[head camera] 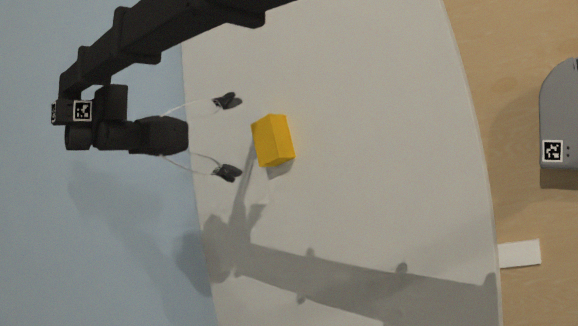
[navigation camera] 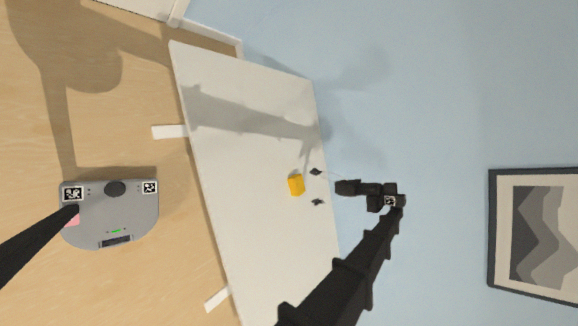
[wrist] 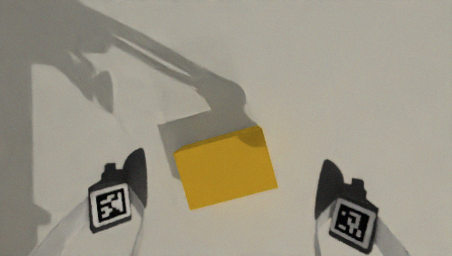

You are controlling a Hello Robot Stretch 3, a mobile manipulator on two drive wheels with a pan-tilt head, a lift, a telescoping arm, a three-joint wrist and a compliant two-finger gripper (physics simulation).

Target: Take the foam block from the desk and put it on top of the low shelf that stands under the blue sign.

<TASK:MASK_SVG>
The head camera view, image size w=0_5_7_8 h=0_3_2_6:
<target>my gripper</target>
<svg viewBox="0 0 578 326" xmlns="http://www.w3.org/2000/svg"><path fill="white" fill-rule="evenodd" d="M200 155L212 159L219 166L211 173L213 176L220 176L227 182L234 182L234 177L242 174L242 171L235 166L228 164L221 166L215 159ZM210 175L188 169L165 157L182 151L188 152L186 151L189 134L187 122L164 115L189 103L176 107L161 116L149 116L133 122L138 123L141 131L138 129L138 141L140 139L141 141L137 148L128 150L129 154L160 156L186 170ZM243 101L240 98L234 98L234 92L229 92L218 98L208 98L219 107L211 115L217 113L222 107L223 110L231 109L240 105Z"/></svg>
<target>yellow foam block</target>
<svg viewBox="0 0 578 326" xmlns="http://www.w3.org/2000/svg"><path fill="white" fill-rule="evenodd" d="M286 115L268 114L250 125L260 167L278 166L296 157Z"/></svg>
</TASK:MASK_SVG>
